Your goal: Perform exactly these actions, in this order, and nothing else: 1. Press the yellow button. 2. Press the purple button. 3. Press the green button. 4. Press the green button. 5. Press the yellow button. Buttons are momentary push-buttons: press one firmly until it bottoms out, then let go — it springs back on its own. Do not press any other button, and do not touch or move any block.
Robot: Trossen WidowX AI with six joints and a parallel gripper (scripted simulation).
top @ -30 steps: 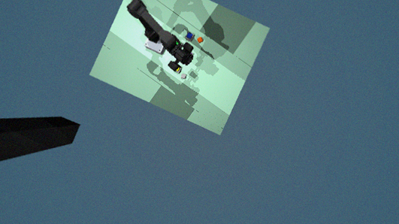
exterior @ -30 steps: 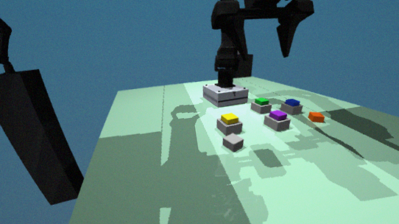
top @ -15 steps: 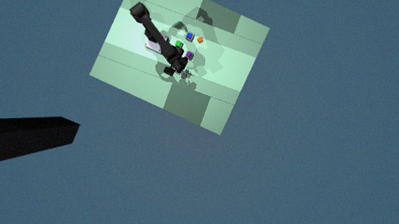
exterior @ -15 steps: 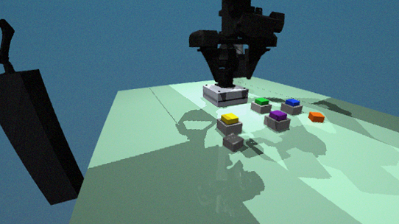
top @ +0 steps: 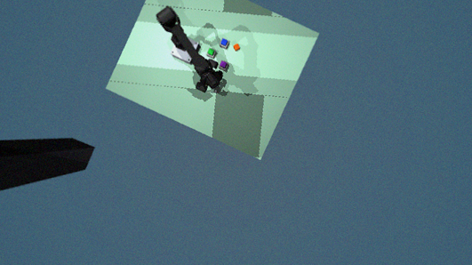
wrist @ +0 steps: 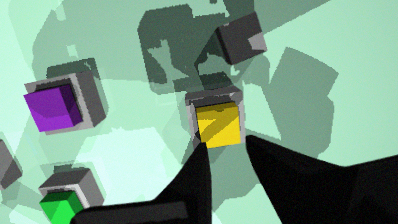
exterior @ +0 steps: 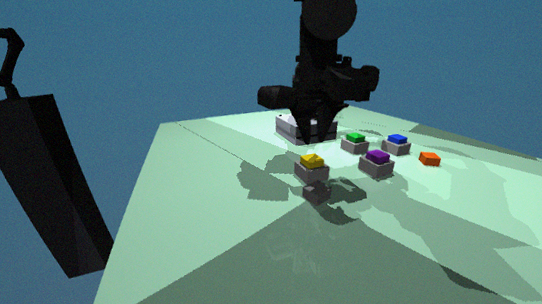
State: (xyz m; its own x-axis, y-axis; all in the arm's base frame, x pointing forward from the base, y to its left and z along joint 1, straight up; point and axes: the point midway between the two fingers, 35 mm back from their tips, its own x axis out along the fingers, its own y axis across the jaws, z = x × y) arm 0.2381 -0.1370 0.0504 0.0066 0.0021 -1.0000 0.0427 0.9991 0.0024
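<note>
Now: gripper tip 4 cm above the yellow button. From my gripper tip the other things lie so: purple button (4 cm ahead, 13 cm to the left, 4 cm below); grey block (6 cm ahead, 3 cm to the right, 6 cm below); green button (6 cm behind, 17 cm to the left, 4 cm below).
</note>
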